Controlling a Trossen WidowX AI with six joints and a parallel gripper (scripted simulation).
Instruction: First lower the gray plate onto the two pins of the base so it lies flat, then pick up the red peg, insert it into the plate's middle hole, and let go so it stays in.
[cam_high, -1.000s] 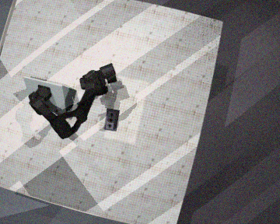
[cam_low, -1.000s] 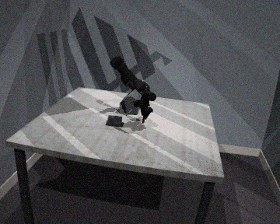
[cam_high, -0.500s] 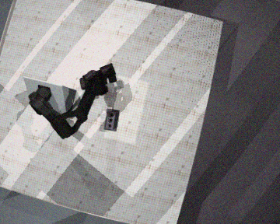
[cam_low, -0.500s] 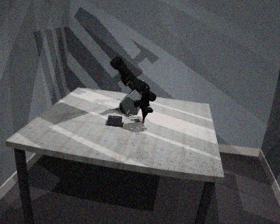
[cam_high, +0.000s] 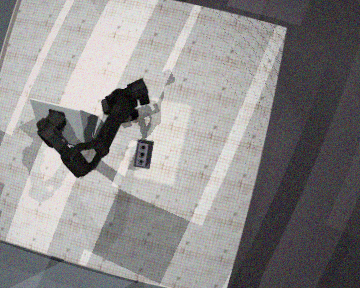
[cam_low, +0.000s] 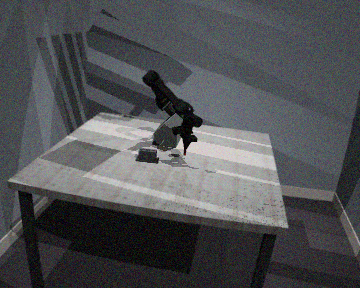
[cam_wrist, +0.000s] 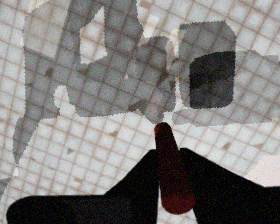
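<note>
Right now the gray plate is 19 cm to the right of my gripper tip, 11 cm ahead of it and 1 cm below it. The rest, counted from my gripper tip: red peg (right at my gripper tip); then base (19 cm to the right, 10 cm ahead, 5 cm below).
</note>
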